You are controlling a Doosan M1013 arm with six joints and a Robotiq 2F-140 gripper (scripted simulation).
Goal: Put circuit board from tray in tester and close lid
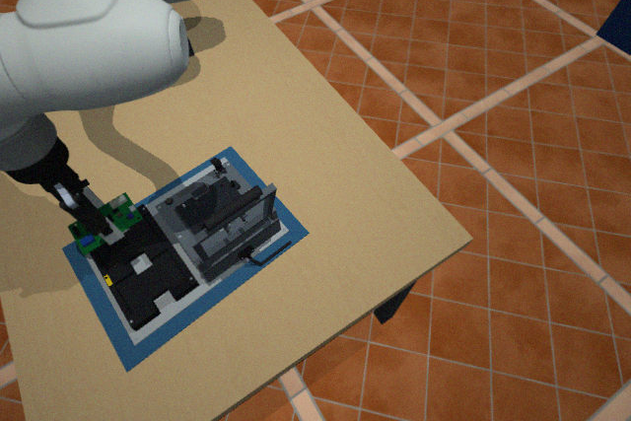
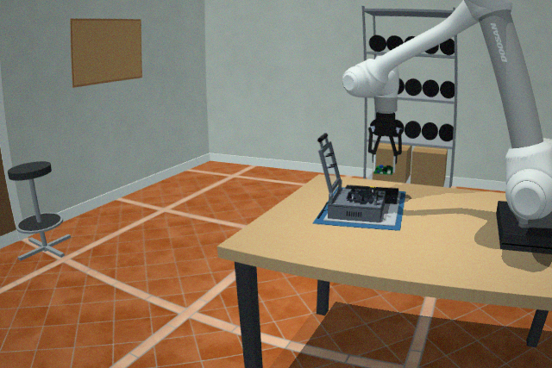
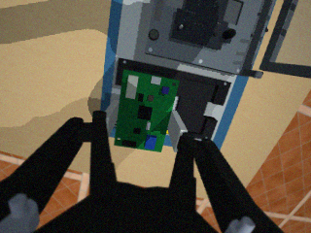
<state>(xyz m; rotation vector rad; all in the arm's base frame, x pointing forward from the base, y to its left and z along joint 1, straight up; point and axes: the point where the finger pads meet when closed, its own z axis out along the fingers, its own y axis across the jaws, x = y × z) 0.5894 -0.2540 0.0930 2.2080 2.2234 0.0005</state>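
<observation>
The pin plate lies 6 cm ahead of my hand, 18 cm to the left of it and 7 cm below it. Round my hand: latch hook (23 cm to the left, 5 cm below); then lid (18 cm ahead, 17 cm to the left, 4 cm above).
</observation>
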